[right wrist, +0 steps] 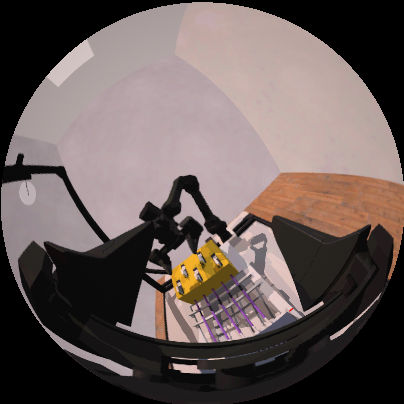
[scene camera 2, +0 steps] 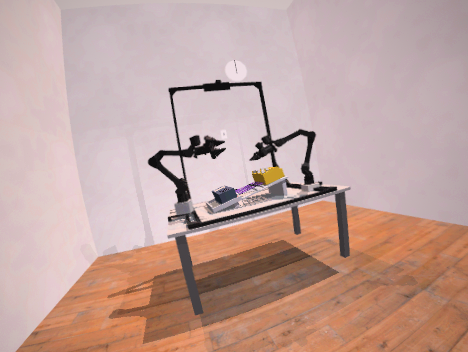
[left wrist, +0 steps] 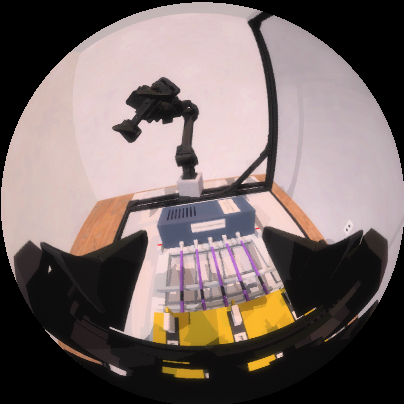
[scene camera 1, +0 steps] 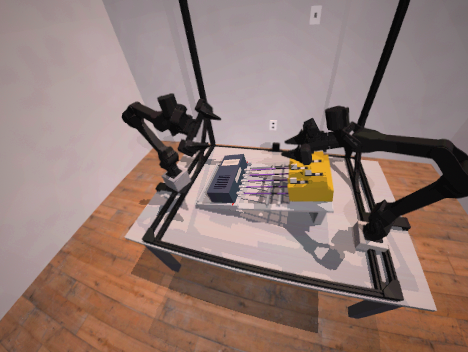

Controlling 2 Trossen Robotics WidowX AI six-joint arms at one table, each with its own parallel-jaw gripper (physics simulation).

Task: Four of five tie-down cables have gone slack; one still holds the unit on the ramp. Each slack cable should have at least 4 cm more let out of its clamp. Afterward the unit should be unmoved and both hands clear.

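The unit, a dark blue box [scene camera 1: 225, 187] [scene camera 2: 224, 194] [left wrist: 202, 210], sits low on the pale ramp [scene camera 1: 202, 200]. Several purple cables [left wrist: 216, 265] [right wrist: 248, 298] run from it to the yellow block [scene camera 1: 312, 193] [scene camera 2: 270, 175] [left wrist: 200, 327] [right wrist: 210, 284] higher up. Small white levers [left wrist: 236, 315] [right wrist: 183, 271] stand on the block. Which cables are slack cannot be told. My left gripper [scene camera 1: 284, 148] [left wrist: 206, 235] is open and empty above the block's unit-side edge, apart from it. My right gripper [scene camera 1: 214, 132] [scene camera 2: 224, 146] is open and empty, high above the unit's side.
Pale crossbars lie under the cables. A grey support [scene camera 2: 278, 188] holds the ramp's high end. A black frame [scene camera 1: 270, 272] runs around the table top, with tall posts [scene camera 1: 192, 50] [scene camera 1: 384, 60] at the back. In scene camera 1, the left gripper partly covers the block's back corner.
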